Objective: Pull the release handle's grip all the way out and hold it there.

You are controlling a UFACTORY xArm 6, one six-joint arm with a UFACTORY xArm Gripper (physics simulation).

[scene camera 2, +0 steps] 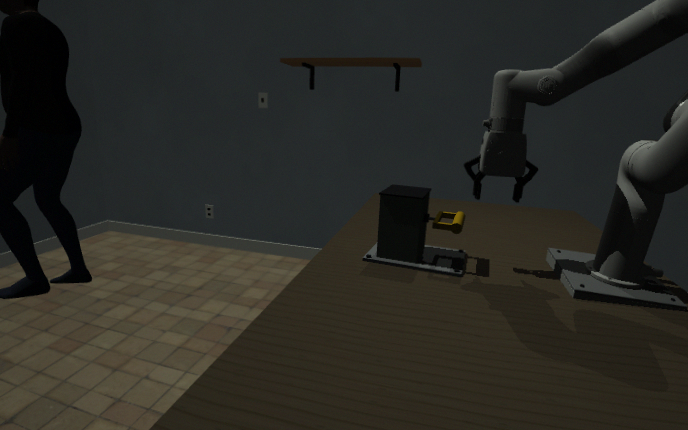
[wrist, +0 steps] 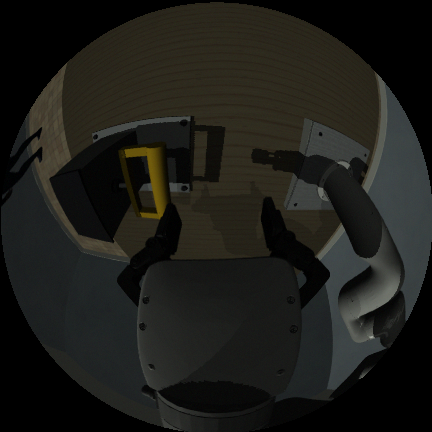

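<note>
The release handle's yellow grip (scene camera 2: 459, 221) (wrist: 159, 180) is a rectangular loop with a thick outer bar. It sticks out from the side of a dark upright box (scene camera 2: 403, 223) (wrist: 95, 190) on a short dark rod. The box stands on a grey base plate (scene camera 2: 416, 265) (wrist: 186, 122). My gripper (scene camera 2: 497, 192) (wrist: 219, 209) is open and empty, pointing down. In the scene view it hangs above the grip's height and to its right. In the wrist view the left fingertip overlaps the near end of the grip's bar; whether they touch cannot be told.
The arm's own base plate (scene camera 2: 629, 299) (wrist: 305, 192) is on the wooden table (scene camera 2: 405, 354) (wrist: 220, 60), right of the handle unit. A wall shelf (scene camera 2: 355, 62) hangs behind. A person (scene camera 2: 38, 101) stands on the tiled floor at the far left.
</note>
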